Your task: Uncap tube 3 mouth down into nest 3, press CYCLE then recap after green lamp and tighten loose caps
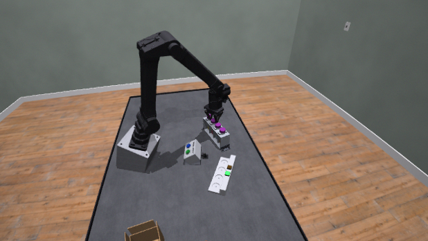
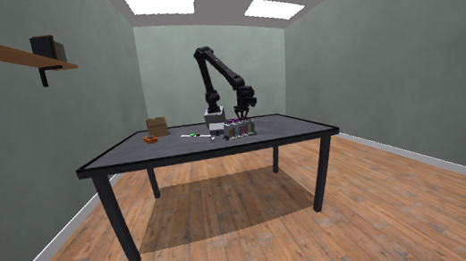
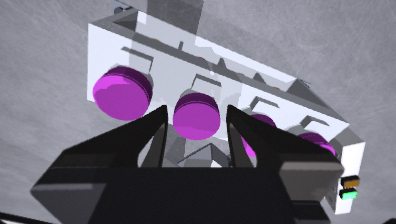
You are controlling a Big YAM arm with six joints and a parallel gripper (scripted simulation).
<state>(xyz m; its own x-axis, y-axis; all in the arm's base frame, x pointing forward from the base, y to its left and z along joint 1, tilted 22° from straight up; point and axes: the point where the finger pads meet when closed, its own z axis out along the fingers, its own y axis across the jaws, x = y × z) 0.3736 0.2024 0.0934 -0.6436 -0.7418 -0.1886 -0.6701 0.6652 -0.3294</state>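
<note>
The cap lies 50 mm to the right of my hand and 20 mm ahead of it. Also, from my hand: blue key 160 mm to the right, 150 mm behind, 50 mm below; key housing 180 mm to the right, 140 mm behind, 60 mm below; green key 200 mm to the right, 150 mm behind, 50 mm below.
</note>
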